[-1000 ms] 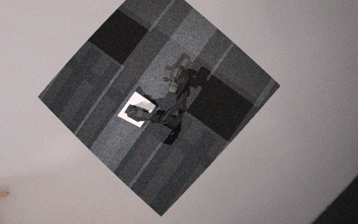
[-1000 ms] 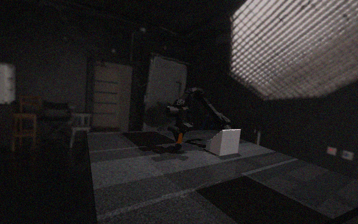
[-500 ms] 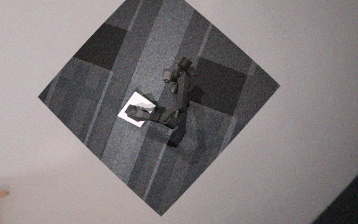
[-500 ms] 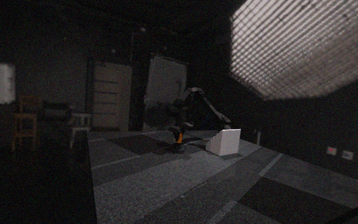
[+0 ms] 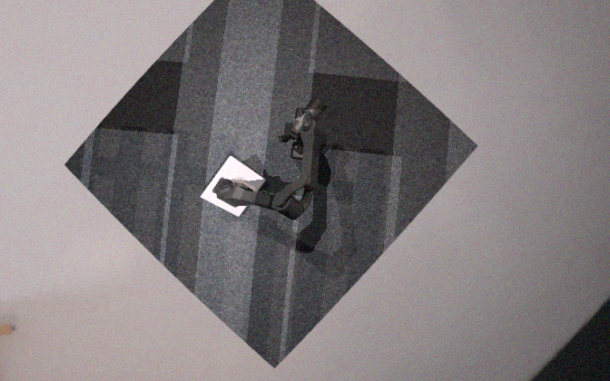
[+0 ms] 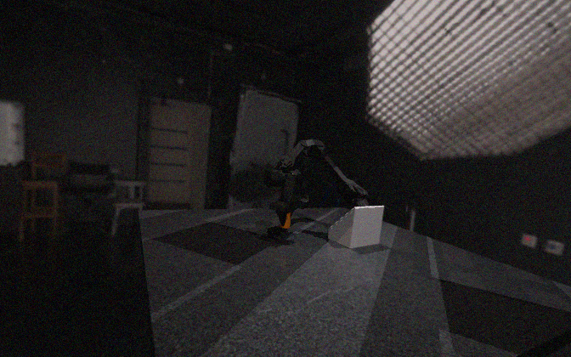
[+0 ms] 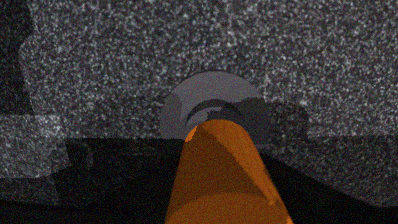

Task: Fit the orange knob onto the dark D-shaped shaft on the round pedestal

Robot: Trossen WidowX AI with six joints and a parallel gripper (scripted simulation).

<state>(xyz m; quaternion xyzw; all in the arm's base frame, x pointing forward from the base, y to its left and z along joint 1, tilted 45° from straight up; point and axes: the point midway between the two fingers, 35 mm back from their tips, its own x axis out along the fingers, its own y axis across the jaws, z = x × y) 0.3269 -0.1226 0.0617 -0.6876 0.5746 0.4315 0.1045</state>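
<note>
Now: gripper tip 2 cm below the orange knob. Round my gripper tip: dark pedestal base: 4 cm below.
</note>
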